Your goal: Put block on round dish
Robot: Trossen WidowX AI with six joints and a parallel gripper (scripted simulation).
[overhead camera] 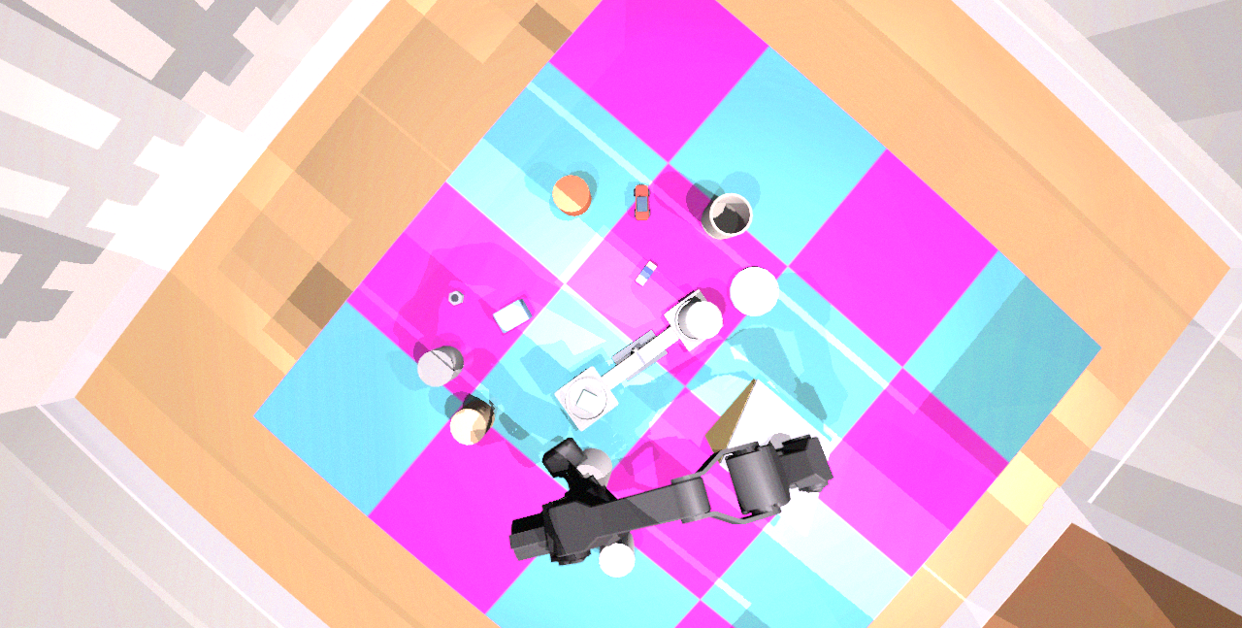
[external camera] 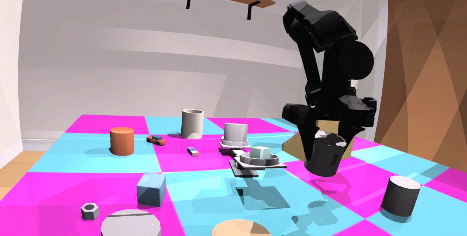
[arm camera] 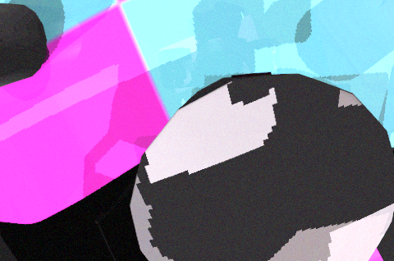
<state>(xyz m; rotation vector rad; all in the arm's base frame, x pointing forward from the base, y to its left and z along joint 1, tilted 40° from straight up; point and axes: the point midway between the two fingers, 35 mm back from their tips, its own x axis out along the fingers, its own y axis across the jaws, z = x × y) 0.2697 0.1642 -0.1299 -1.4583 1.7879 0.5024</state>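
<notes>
The round dish is 6 cm behind my gripper tip, 46 cm to the right of it and 10 cm below it. Also, from my gripper tip: tan disc 23 cm ahead, 7 cm to the left, 6 cm below; then balance beam 5 cm ahead, 22 cm to the right, 6 cm below; then balance 5 cm ahead, 22 cm to the right, 8 cm below.
</notes>
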